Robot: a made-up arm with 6 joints. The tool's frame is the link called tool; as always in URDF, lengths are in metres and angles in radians. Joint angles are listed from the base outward. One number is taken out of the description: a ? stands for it. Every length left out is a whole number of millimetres.
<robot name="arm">
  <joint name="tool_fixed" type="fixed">
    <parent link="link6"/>
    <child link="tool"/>
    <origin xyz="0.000 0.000 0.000" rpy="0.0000 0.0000 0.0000"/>
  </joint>
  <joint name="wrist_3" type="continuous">
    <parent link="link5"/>
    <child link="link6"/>
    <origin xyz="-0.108 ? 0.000" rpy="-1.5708 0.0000 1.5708"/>
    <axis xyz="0 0 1"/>
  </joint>
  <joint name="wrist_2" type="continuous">
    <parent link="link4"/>
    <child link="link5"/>
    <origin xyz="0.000 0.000 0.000" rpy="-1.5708 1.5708 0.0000"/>
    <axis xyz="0 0 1"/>
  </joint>
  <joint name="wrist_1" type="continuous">
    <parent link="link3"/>
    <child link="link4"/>
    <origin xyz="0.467 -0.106 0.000" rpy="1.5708 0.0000 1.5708"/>
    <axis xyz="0 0 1"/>
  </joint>
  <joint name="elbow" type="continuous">
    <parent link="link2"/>
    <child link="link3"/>
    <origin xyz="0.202 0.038 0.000" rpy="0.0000 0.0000 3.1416"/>
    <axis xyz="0 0 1"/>
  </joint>
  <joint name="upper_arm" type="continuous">
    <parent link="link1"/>
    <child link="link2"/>
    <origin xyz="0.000 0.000 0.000" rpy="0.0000 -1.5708 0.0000"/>
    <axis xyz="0 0 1"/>
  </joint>
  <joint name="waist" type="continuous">
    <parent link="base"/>
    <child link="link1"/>
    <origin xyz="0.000 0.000 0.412" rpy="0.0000 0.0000 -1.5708"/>
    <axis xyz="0 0 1"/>
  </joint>
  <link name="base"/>
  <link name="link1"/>
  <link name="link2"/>
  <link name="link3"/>
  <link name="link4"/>
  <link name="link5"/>
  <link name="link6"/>
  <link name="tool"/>
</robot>
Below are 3 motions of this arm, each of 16 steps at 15 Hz.
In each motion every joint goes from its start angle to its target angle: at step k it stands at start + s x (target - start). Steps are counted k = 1, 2, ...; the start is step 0. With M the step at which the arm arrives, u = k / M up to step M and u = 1 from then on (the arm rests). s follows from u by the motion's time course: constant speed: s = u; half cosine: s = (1 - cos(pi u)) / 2; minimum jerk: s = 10 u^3 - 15 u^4 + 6 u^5.
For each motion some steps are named. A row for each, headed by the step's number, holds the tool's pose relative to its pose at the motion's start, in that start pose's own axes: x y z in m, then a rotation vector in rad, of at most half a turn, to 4 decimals.
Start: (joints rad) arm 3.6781 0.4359 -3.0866 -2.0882 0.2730 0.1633
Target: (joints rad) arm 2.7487 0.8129 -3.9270 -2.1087 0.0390 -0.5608
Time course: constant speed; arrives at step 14
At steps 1, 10, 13, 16:
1: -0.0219 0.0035 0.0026 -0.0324 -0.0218 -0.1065
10: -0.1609 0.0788 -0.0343 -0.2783 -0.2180 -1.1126
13: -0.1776 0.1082 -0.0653 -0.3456 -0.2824 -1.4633
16: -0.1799 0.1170 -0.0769 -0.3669 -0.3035 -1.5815

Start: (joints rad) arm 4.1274 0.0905 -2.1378 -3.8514 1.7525 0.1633
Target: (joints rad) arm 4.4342 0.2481 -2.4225 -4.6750 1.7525 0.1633
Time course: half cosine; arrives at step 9
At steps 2, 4, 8, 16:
2: 0.0027 0.0189 0.0152 -0.0803 -0.0199 0.0270
4: 0.0048 0.0656 0.0506 -0.2845 -0.0741 0.0803
8: -0.0044 0.1444 0.1051 -0.6679 -0.1819 0.1201
16: -0.0052 0.1482 0.1076 -0.6885 -0.1876 0.1200

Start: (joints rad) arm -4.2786 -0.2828 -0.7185 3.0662 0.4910 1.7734
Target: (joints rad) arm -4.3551 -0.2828 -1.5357 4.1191 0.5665 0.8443
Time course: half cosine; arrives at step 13
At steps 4, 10, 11, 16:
4: 0.0090 0.1053 0.0291 -0.2044 -0.0987 0.0023
10: 0.0353 0.4382 -0.0044 -0.6799 -0.4002 0.1162
11: 0.0382 0.4707 -0.0185 -0.7155 -0.4256 0.1370
16: 0.0408 0.4972 -0.0317 -0.7433 -0.4453 0.1555

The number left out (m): 0.085
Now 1 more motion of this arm.
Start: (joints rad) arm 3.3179 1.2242 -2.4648 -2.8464 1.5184 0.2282
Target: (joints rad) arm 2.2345 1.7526 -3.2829 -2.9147 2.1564 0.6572
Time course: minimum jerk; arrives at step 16
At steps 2, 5, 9, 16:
2: -0.0050 -0.0121 0.0056 0.0006 -0.0201 -0.0073
5: -0.0702 -0.1306 0.0555 -0.0135 -0.2215 -0.0871
9: -0.3430 -0.3697 0.1127 -0.2192 -0.6810 -0.3467
16: -0.6334 -0.4477 0.0768 -0.5716 -0.9219 -0.6265

